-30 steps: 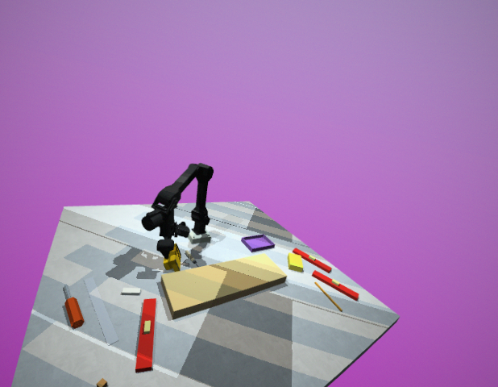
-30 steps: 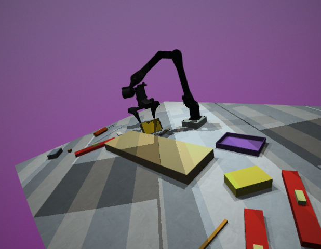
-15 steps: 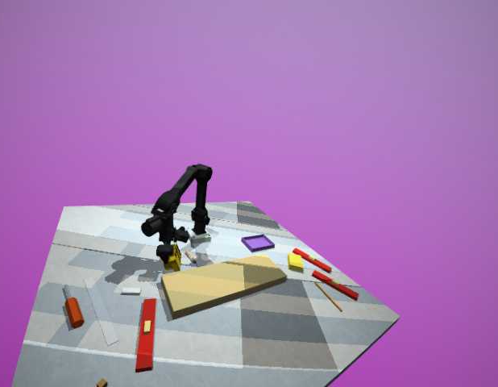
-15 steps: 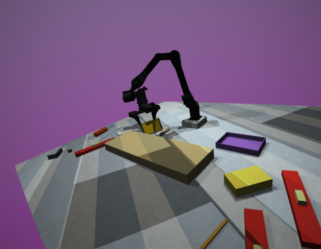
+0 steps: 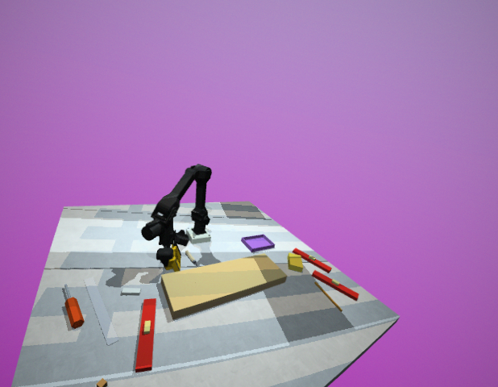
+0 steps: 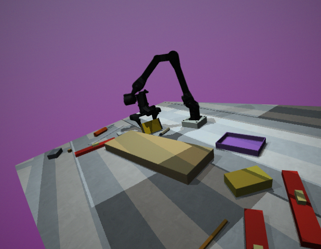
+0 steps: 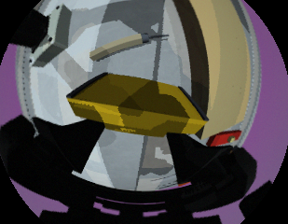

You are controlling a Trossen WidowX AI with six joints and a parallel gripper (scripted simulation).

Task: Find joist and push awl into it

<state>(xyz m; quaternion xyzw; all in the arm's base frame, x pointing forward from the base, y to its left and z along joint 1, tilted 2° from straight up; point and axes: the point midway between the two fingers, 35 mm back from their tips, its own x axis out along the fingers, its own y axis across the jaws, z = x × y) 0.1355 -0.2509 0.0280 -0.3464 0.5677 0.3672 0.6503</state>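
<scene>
Now: the awl 4 cm ahead of my gripper tip, 11 cm to the left of it and 2 cm below it. From my gripper tip the other things lie so: clear ruler (10 cm ahead, 28 cm to the right, 2 cm below); then yellow stud finder (2 cm ahead); then white block (9 cm ahead, 18 cm to the right, 2 cm below).
</scene>
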